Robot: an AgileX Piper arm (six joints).
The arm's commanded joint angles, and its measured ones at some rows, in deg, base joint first. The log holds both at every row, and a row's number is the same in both.
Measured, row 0: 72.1, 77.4, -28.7, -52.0, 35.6, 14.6
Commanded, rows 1 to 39: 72.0, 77.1, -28.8, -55.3, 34.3, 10.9; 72.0, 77.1, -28.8, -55.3, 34.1, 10.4; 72.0, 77.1, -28.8, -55.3, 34.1, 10.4; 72.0, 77.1, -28.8, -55.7, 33.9, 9.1; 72.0, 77.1, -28.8, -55.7, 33.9, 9.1; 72.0, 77.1, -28.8, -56.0, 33.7, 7.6; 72.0, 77.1, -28.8, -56.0, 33.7, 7.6; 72.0, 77.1, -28.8, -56.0, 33.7, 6.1; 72.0, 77.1, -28.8, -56.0, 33.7, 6.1; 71.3, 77.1, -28.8, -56.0, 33.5, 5.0; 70.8, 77.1, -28.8, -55.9, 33.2, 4.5; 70.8, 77.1, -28.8, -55.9, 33.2, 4.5; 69.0, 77.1, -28.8, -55.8, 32.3, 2.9; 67.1, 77.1, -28.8, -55.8, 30.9, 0.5; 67.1, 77.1, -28.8, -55.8, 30.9, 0.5; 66.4, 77.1, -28.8, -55.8, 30.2, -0.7; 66.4, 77.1, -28.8, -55.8, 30.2, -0.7; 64.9, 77.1, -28.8, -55.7, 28.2, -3.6; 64.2, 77.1, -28.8, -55.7, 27.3, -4.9; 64.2, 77.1, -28.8, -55.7, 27.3, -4.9; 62.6, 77.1, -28.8, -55.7, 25.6, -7.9; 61.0, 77.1, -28.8, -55.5, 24.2, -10.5; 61.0, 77.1, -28.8, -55.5, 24.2, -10.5; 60.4, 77.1, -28.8, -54.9, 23.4, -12.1; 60.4, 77.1, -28.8, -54.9, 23.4, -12.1; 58.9, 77.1, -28.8, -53.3, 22.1, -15.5; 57.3, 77.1, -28.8, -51.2, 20.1, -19.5; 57.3, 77.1, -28.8, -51.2, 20.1, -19.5; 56.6, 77.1, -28.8, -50.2, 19.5, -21.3; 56.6, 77.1, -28.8, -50.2, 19.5, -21.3; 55.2, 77.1, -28.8, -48.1, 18.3, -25.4; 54.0, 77.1, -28.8, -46.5, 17.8, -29.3; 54.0, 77.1, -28.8, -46.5, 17.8, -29.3; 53.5, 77.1, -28.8, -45.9, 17.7, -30.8; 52.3, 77.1, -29.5, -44.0, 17.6, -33.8; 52.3, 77.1, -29.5, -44.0, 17.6, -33.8; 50.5, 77.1, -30.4, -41.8, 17.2, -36.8; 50.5, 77.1, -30.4, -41.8, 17.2, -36.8; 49.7, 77.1, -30.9, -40.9, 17.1, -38.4
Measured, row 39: 51.7, 77.5, -29.0, -42.3, 19.7, -33.7
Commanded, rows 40 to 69: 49.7, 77.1, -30.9, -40.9, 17.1, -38.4; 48.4, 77.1, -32.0, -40.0, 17.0, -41.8; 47.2, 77.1, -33.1, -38.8, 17.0, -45.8; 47.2, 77.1, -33.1, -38.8, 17.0, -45.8; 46.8, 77.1, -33.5, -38.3, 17.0, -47.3; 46.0, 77.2, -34.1, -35.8, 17.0, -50.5; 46.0, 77.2, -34.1, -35.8, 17.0, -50.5; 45.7, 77.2, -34.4, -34.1, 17.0, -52.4; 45.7, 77.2, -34.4, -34.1, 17.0, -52.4; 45.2, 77.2, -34.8, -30.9, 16.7, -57.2; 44.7, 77.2, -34.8, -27.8, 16.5, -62.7; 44.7, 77.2, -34.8, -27.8, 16.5, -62.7; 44.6, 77.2, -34.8, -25.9, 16.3, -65.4; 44.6, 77.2, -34.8, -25.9, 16.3, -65.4; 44.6, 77.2, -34.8, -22.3, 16.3, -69.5; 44.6, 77.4, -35.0, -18.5, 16.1, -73.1; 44.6, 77.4, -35.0, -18.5, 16.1, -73.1; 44.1, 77.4, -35.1, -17.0, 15.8, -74.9; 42.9, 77.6, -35.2, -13.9, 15.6, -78.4; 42.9, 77.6, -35.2, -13.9, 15.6, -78.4; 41.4, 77.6, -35.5, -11.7, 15.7, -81.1; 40.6, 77.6, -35.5, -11.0, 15.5, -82.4; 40.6, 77.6, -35.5, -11.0, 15.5, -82.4; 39.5, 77.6, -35.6, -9.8, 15.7, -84.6; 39.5, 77.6, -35.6, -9.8, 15.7, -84.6; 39.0, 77.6, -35.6, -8.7, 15.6, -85.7; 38.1, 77.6, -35.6, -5.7, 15.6, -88.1; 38.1, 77.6, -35.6, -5.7, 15.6, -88.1; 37.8, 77.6, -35.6, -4.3, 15.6, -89.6; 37.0, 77.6, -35.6, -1.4, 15.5, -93.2
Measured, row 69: 38.0, 78.1, -34.5, -5.8, 19.0, -87.8
